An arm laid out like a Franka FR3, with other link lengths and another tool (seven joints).
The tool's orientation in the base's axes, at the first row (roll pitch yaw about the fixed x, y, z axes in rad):
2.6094 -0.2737 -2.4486
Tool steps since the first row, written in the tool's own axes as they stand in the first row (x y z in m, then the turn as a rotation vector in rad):
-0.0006 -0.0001 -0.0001 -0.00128 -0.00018 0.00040
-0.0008 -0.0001 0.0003 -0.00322 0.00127 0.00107
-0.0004 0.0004 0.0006 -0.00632 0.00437 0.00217
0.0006 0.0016 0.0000 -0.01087 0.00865 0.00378
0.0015 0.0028 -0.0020 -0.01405 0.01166 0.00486
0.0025 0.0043 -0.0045 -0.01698 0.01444 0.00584
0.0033 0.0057 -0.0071 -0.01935 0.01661 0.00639
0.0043 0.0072 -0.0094 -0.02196 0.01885 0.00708
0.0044 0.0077 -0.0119 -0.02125 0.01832 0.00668
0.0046 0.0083 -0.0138 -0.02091 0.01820 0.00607
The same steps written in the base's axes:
0.0005 0.0003 -0.0001 0.00083 0.00075 -0.00077
0.0005 0.0005 -0.0005 0.00128 0.00319 -0.00114
-0.0002 0.0007 -0.0004 0.00164 0.00769 -0.00137
-0.0012 0.0008 0.0009 0.00230 0.01409 -0.00185
-0.0014 0.0007 0.0034 0.00277 0.01857 -0.00213
-0.0015 0.0006 0.0065 0.00321 0.02269 -0.00238
-0.0014 0.0005 0.0096 0.00373 0.02591 -0.00242
-0.0017 0.0005 0.0125 0.00431 0.02937 -0.00260
-0.0007 0.0002 0.0148 0.00423 0.02843 -0.00234
-0.0002 0.0001 0.0167 0.00433 0.02799 -0.00180

